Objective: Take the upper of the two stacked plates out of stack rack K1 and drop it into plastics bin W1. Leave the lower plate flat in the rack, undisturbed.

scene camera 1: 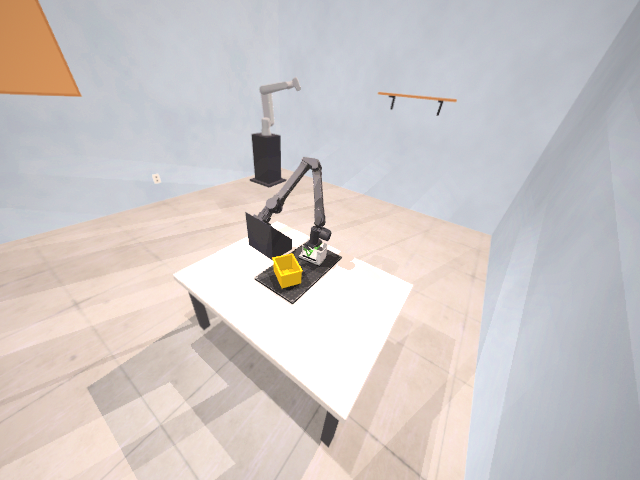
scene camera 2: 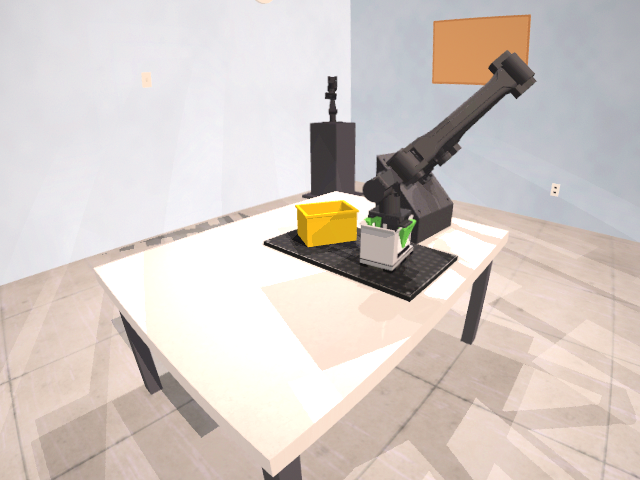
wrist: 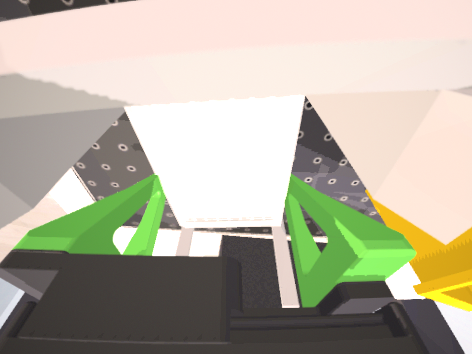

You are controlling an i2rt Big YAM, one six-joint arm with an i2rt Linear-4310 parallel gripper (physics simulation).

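Frame: origin at the arm's base, x back, y right, z up, level; centimetres.
Where they show: gripper, fingertip midpoint: [scene camera 1: 311,253] [wrist: 225,178]; arm's base, origin of the base link: [scene camera 1: 261,221].
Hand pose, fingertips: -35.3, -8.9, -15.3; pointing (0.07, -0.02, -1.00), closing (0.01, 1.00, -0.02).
Note:
Things, the pixels of their top centre, and the offset from my fingertips, as dx, dy, dz. Level surfaces: height alone.
- white stack rack K1, middle of its top: [wrist: 214,307] [scene camera 2: 389,218] [scene camera 1: 314,244] -1.0, +0.0, +7.8
- upper plate, middle of its top: [wrist: 221,171] [scene camera 1: 314,252] -1.7, -0.1, +1.1
- plastics bin W1, middle of its top: [scene camera 2: 326,207] [scene camera 1: 287,264] +1.7, +23.9, +5.8
- dark mat, its level: dz -4.1
- white table, its level: dz -5.4
The white stack rack K1 [scene camera 1: 320,256] [scene camera 2: 377,249] [wrist: 225,70] stands on the dark perforated mat. The upper plate [wrist: 225,150] is a bright white panel between the rack's walls in the wrist view. I cannot make out the lower plate apart from it. My gripper [scene camera 1: 311,252] [scene camera 2: 392,229] [wrist: 225,178] points down into the rack, its green fingertips meeting the left and right edges of the upper plate. It looks shut on that plate. The plastics bin W1 [scene camera 1: 289,280] [scene camera 2: 333,229] [wrist: 440,257] is a yellow open box beside the rack.
The dark mat [scene camera 1: 293,296] [scene camera 2: 408,290] lies on the white table [scene camera 1: 320,341] [scene camera 2: 217,330]. A dark upright panel [scene camera 1: 260,236] stands by the arm's base. A second arm stands on a black pedestal [scene camera 1: 267,157] [scene camera 2: 333,157] beyond the table.

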